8 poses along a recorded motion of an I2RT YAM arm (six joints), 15 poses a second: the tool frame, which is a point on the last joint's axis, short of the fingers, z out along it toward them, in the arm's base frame.
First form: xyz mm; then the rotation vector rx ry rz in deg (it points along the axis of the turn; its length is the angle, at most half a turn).
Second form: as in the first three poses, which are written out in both.
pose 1, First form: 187.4, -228.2, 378.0, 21.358, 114.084, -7.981
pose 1, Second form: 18.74, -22.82, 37.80, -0.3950, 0.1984, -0.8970, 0.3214, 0.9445, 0.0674
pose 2, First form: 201.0, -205.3, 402.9, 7.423, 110.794, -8.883
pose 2, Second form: 20.10, -20.53, 40.29, -0.3588, 0.0162, -0.9333, 0.1647, 0.9853, -0.0462
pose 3, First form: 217.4, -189.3, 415.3, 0.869, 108.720, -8.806
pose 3, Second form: 21.74, -18.93, 41.53, -0.3268, -0.0658, -0.9428, 0.0868, 0.9913, -0.0992
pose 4, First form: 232.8, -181.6, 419.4, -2.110, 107.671, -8.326
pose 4, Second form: 23.28, -18.16, 41.94, -0.3087, -0.0988, -0.9460, 0.0478, 0.9917, -0.1192
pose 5, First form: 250.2, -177.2, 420.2, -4.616, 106.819, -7.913
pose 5, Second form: 25.02, -17.72, 42.02, -0.2935, -0.1261, -0.9476, 0.0149, 0.9905, -0.1364
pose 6, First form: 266.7, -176.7, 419.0, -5.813, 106.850, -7.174
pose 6, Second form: 26.67, -17.67, 41.90, -0.2927, -0.1339, -0.9468, -0.0061, 0.9904, -0.1382
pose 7, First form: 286.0, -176.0, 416.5, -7.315, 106.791, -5.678
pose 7, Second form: 28.60, -17.60, 41.65, -0.2895, -0.1387, -0.9471, -0.0375, 0.9903, -0.1336
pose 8, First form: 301.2, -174.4, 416.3, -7.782, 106.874, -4.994
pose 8, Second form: 30.12, -17.44, 41.63, -0.2901, -0.1382, -0.9470, -0.0493, 0.9904, -0.1294
